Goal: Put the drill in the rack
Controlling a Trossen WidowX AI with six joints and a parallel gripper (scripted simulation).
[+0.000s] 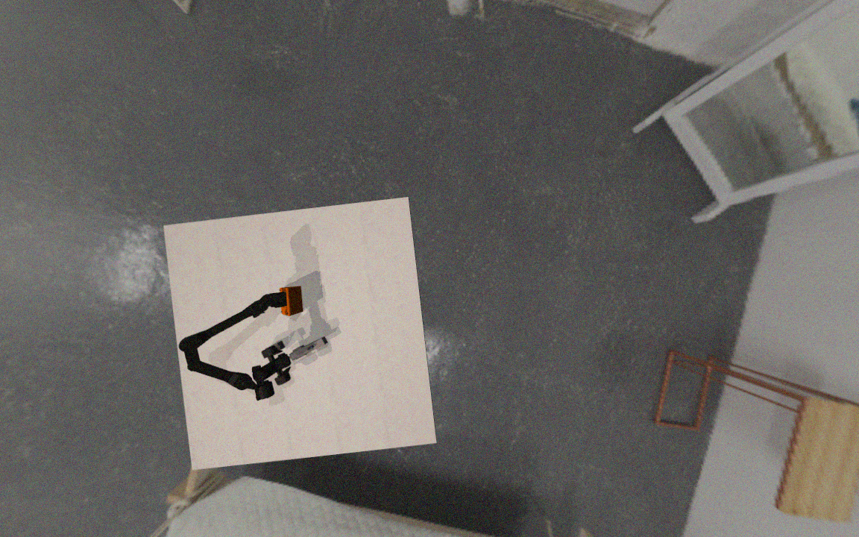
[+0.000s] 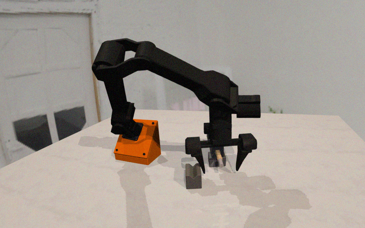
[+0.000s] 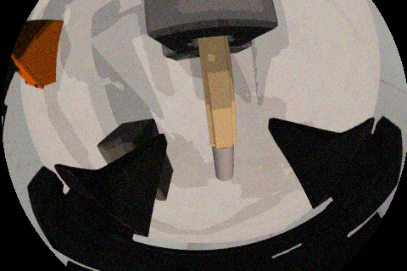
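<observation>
My gripper tip is 40 mm to the right of the drill, 30 mm below it and 20 mm past it. Round my gripper tip: grey v-notched rack 60 mm behind, 50 mm to the right; then dark key 160 mm to the left, 80 mm behind, 40 mm above; then grey housing block 130 mm to the left, 60 mm behind, 30 mm above.
</observation>
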